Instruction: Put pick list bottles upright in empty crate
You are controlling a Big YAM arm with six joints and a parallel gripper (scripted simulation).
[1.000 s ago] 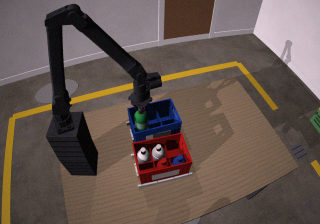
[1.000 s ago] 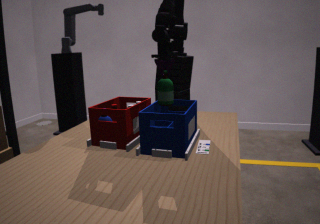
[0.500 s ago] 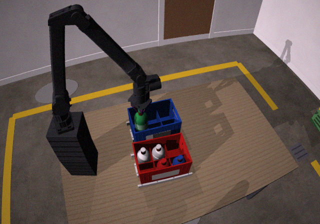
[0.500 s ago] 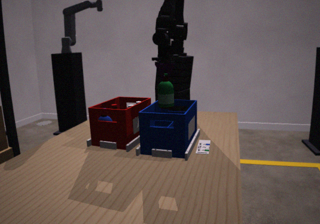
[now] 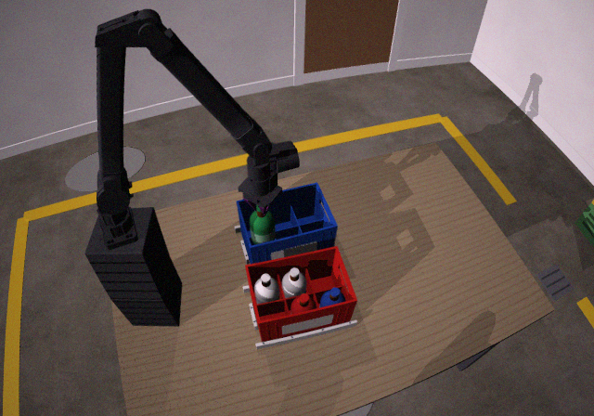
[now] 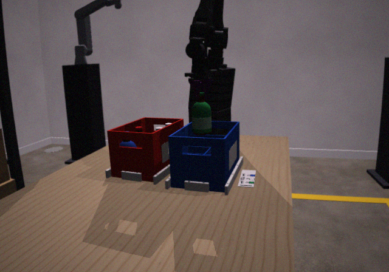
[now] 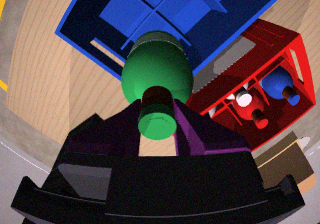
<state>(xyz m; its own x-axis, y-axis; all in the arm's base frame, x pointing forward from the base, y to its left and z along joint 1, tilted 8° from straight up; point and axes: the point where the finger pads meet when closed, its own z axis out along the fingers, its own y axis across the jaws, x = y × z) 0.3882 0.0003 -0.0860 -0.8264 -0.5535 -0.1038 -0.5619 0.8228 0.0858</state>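
The green bottle lies 6 cm below my hand. The rest, counted from my hand: blue crate: 19 cm below, 9 cm ahead, 3 cm to the left; then red crate: 21 cm to the right, 19 cm below, 2 cm ahead; then red bottle: 25 cm to the right, 19 cm below, 2 cm ahead.
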